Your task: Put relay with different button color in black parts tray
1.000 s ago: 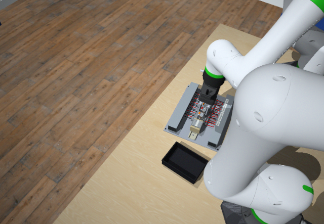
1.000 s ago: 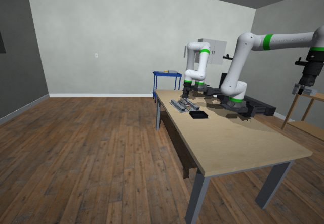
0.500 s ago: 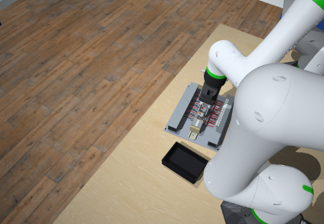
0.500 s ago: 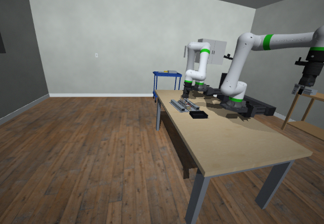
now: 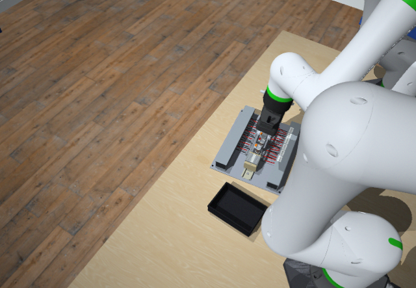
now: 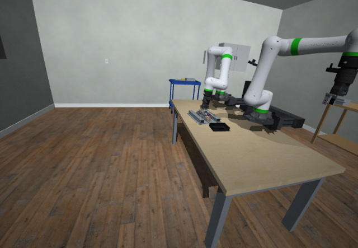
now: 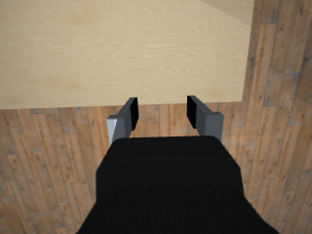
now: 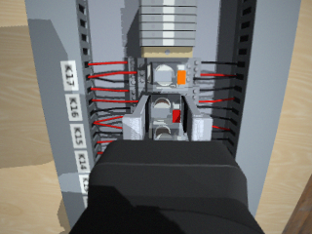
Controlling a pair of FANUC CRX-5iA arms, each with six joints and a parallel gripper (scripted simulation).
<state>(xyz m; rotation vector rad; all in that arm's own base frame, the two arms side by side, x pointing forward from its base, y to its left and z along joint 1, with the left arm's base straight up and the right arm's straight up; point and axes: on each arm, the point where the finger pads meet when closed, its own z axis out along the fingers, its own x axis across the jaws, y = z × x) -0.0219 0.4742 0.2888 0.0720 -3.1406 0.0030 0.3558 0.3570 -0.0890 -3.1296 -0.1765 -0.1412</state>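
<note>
Right now my right hand is 1 cm above the red-button relay. The rest, counted from my right hand: orange-button relay: 3 cm to the left, 1 cm below; relay panel: 4 cm below, 1 cm to the right; black parts tray: 26 cm to the left, 5 cm below, 4 cm behind.
</note>
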